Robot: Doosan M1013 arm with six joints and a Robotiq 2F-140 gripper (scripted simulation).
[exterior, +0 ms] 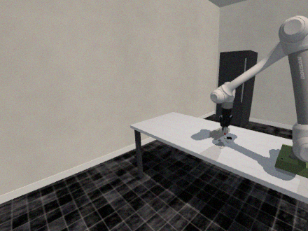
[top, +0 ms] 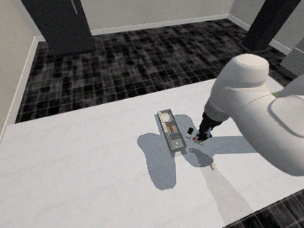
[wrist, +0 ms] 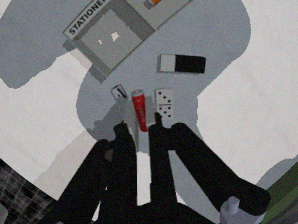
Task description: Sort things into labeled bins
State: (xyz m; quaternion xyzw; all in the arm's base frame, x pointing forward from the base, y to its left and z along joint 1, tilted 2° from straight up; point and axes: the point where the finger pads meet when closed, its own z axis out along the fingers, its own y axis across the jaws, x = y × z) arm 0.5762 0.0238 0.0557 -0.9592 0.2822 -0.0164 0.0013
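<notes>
Now: the grey bin tray 12 cm to the right of my hand, 9 cm ahead of it and 8 cm below it. Also, from my hand: grey piece (9 cm below, 2 cm to the left, 2 cm ahead); then red battery (3 cm below); then small black piece (9 cm below, 7 cm to the right, 1 cm behind).
</notes>
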